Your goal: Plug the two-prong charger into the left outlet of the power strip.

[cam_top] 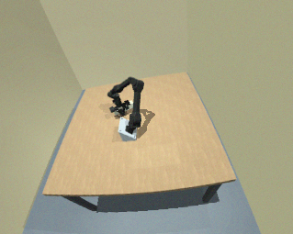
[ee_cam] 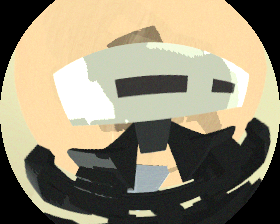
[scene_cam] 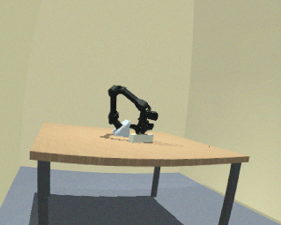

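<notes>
Now: gripper tip 2 cm short of the dark two-prong charger, 1 cm to the right of it and 1 cm below it.
</notes>
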